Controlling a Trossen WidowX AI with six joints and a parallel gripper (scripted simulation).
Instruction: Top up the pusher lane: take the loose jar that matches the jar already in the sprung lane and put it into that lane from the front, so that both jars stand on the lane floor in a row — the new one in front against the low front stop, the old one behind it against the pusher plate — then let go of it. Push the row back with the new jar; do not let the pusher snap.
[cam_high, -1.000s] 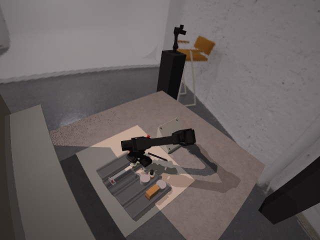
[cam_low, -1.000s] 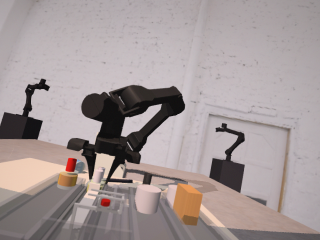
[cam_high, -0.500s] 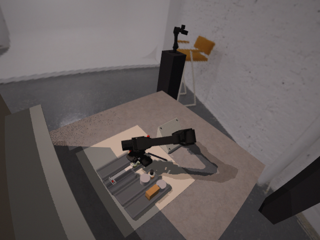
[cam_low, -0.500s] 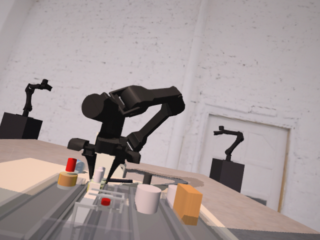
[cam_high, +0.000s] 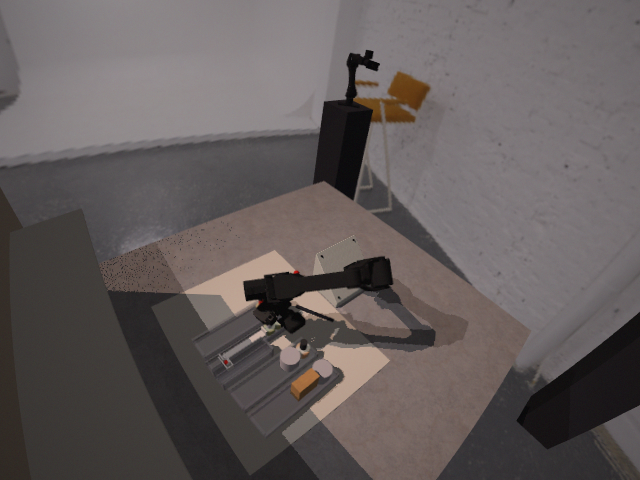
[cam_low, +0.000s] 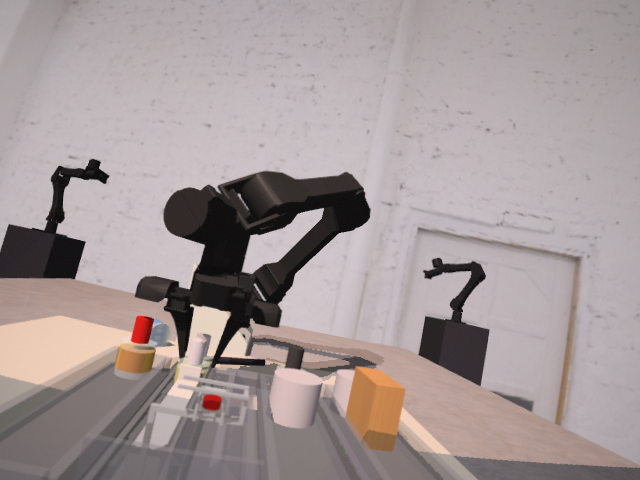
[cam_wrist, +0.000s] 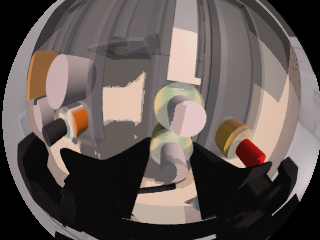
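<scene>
Now: gripper tip 130 mm past the black stick, 20 mm to the right of it and 20 mm above it. Round my gripper tip: sprung lane (150 mm ahead, 40 mm to the left, 10 mm below); red mark (220 mm ahead, 60 mm to the left, 40 mm above).
</scene>
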